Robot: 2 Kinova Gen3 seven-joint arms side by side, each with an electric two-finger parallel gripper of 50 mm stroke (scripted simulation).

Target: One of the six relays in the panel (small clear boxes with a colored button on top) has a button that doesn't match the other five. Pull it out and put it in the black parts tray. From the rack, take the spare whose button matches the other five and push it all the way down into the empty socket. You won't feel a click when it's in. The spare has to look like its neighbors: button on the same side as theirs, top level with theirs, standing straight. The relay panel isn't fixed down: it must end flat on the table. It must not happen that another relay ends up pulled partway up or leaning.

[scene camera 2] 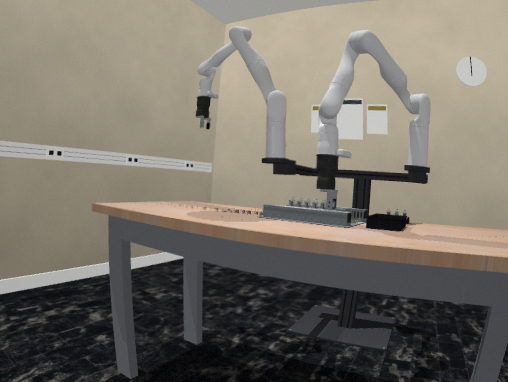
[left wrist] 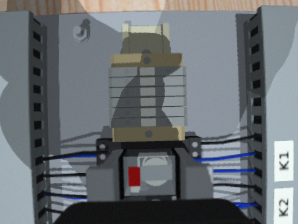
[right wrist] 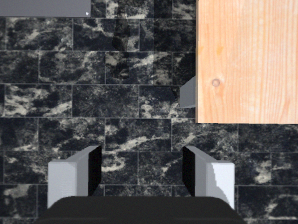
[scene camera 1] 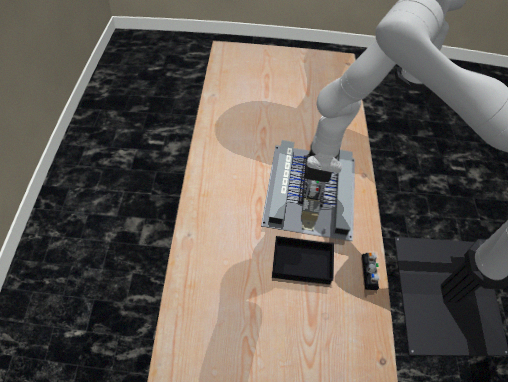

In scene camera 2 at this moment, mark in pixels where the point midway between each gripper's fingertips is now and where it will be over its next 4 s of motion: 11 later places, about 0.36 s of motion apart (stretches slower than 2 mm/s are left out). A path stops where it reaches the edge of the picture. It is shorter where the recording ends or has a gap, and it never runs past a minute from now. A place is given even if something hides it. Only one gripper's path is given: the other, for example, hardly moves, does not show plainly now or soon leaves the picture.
The left gripper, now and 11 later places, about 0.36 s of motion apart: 331, 209; 331, 207; 331, 205; 331, 205; 331, 204; 331, 202; 331, 199; 332, 188; 332, 181; 333, 179; 332, 181; 332, 182
